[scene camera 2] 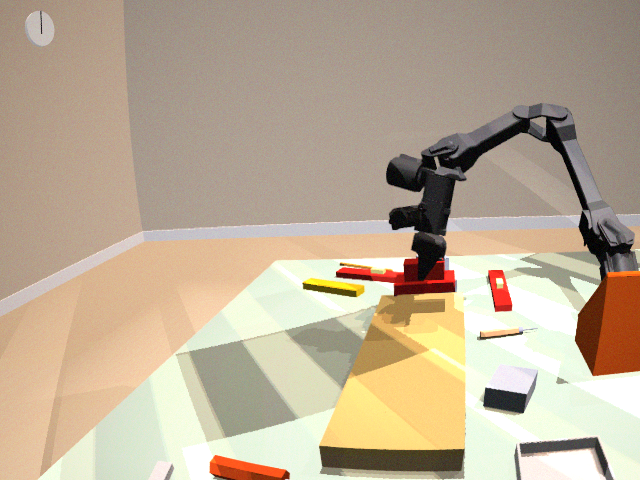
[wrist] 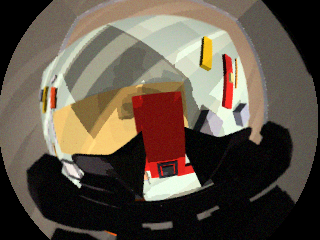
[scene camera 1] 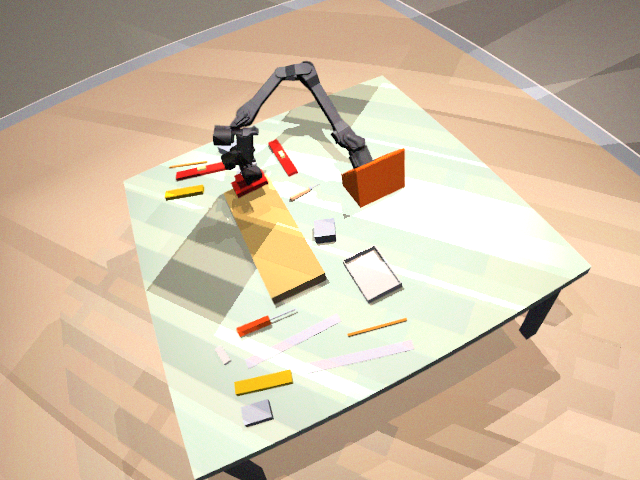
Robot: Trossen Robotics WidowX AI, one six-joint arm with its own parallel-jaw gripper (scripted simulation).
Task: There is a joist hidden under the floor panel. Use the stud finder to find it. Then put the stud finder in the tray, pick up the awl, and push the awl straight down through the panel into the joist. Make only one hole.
Labels:
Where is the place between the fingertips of my gripper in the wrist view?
161, 130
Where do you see a red stud finder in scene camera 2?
438, 280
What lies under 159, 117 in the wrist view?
A red stud finder.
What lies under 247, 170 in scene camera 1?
My gripper.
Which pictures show my gripper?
Scene camera 2, the wrist view and scene camera 1: all of them.

